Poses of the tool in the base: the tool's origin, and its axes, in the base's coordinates. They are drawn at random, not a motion.
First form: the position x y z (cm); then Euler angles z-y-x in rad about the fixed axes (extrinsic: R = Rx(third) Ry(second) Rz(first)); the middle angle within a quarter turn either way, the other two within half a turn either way.
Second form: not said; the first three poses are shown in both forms.
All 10 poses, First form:
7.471 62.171 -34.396 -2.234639 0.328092 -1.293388
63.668 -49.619 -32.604 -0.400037 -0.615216 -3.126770
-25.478 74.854 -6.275 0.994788 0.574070 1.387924
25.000 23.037 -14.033 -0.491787 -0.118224 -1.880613
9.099 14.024 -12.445 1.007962 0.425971 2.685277
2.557 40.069 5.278 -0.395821 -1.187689 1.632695
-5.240 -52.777 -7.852 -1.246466 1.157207 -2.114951
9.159 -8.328 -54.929 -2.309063 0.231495 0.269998
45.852 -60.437 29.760 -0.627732 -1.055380 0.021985
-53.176 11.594 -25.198 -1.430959 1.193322 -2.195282
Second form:
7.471 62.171 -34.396 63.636 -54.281 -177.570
63.668 -49.619 -32.604 -163.725 31.718 27.843
-25.478 74.854 -6.275 76.130 -50.432 44.110
25.000 23.037 -14.033 -109.467 -24.710 15.514
9.099 14.024 -12.445 -174.509 -34.792 -53.724
2.557 40.069 5.278 91.474 25.961 -67.442
-5.240 -52.777 -7.852 139.662 -74.160 62.017
9.159 -8.328 -54.929 -20.088 2.778 -130.982
45.852 -60.437 29.760 47.013 -43.720 -56.497
-53.176 11.594 -25.198 116.880 -61.534 83.813

